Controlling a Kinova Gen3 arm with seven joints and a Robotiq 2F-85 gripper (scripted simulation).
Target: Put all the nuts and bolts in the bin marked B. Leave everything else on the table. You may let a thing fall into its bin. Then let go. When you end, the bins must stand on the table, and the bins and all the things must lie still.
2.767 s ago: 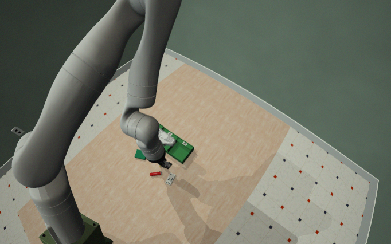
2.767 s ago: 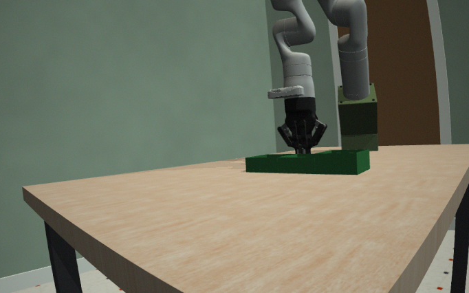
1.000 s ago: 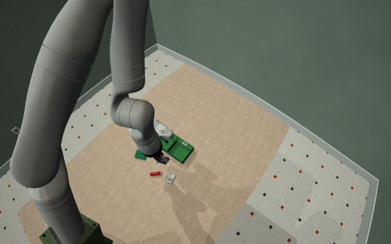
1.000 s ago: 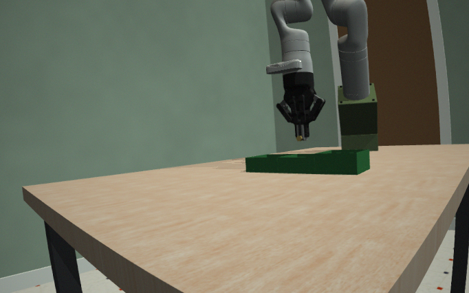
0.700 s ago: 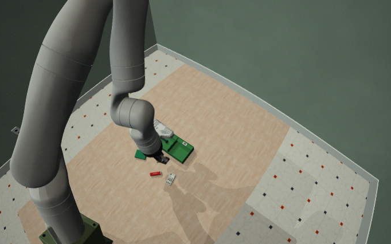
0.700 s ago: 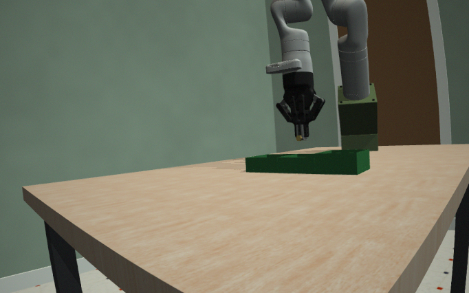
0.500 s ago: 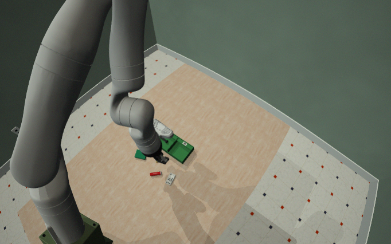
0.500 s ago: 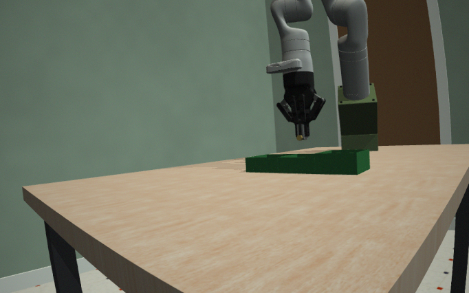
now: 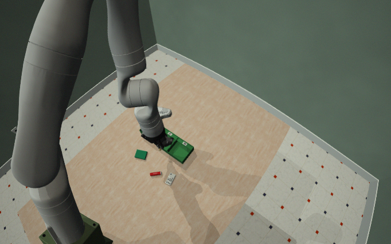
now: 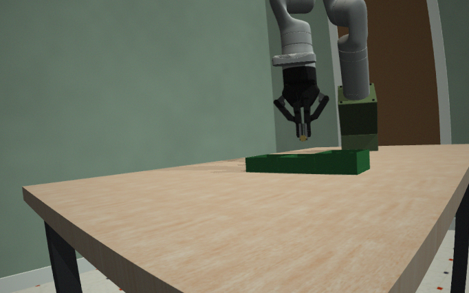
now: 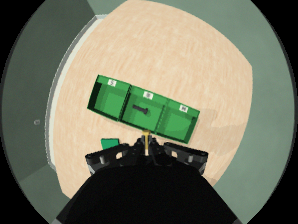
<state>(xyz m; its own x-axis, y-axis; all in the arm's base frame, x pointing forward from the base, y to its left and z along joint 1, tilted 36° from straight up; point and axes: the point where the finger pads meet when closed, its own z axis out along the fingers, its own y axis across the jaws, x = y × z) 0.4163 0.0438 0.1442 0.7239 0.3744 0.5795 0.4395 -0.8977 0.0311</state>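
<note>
Right now the green bin is 4 cm ahead of my hand, 3 cm to the left of it and 6 cm below it. The rest, counted from my hand: brass bolt 1 cm ahead, 2 cm below; black bolt 4 cm ahead, 4 cm to the left, 7 cm below; red cylinder 9 cm behind, 5 cm to the right, 7 cm below.
</note>
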